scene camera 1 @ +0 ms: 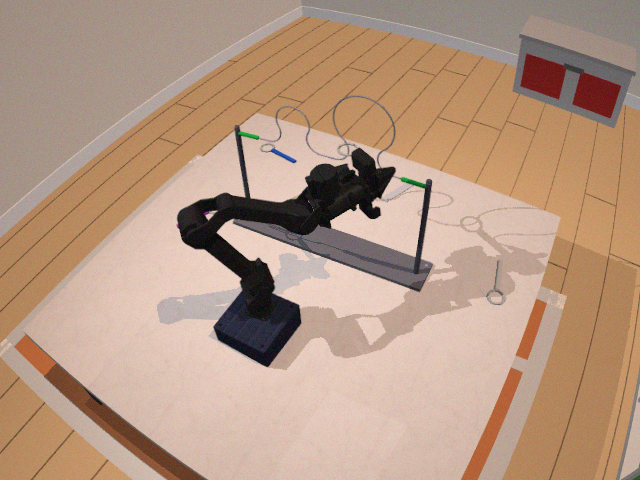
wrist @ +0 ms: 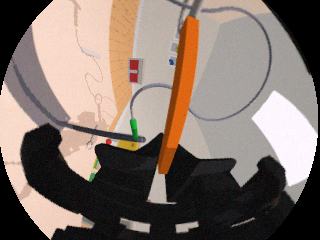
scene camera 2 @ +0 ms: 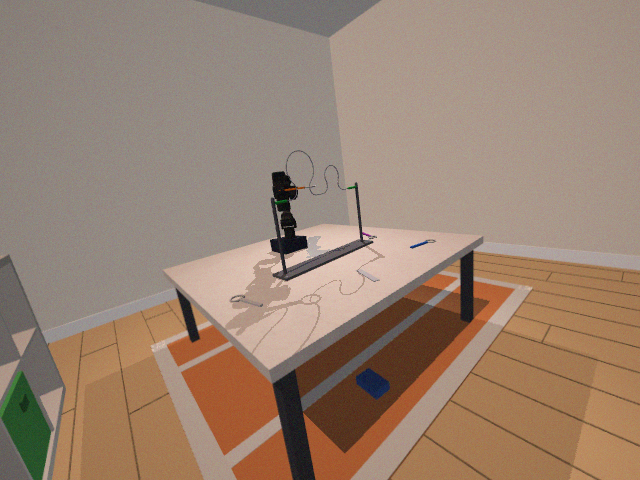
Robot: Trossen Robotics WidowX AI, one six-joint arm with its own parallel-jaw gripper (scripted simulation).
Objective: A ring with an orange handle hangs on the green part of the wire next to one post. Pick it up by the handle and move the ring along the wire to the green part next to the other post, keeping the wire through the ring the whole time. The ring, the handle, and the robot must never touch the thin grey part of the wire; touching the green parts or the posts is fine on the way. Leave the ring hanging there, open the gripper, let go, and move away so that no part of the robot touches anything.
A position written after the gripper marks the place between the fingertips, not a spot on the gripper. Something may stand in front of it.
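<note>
There's a grey ring held in the gripper (scene camera 1: 394, 168), and you can find the gripper in the wrist view too (wrist: 163, 135).
</note>
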